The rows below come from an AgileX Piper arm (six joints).
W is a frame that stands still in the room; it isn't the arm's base.
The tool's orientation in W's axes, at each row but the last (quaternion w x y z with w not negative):
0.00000 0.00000 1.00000 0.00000
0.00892 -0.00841 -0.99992 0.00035
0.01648 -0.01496 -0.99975 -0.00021
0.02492 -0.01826 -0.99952 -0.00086
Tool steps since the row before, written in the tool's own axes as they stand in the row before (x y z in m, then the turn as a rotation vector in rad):
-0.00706 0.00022 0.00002 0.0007 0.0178 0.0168
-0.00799 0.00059 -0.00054 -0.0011 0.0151 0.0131
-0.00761 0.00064 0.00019 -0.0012 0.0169 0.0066
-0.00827 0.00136 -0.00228 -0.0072 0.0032 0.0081
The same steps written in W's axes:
0.00706 0.00022 -0.00002 -0.0007 0.0178 -0.0168
0.00801 0.00046 0.00040 0.0011 0.0151 -0.0131
0.00762 0.00041 -0.00044 0.0015 0.0169 -0.0066
0.00842 0.00105 0.00187 0.0069 0.0030 -0.0084

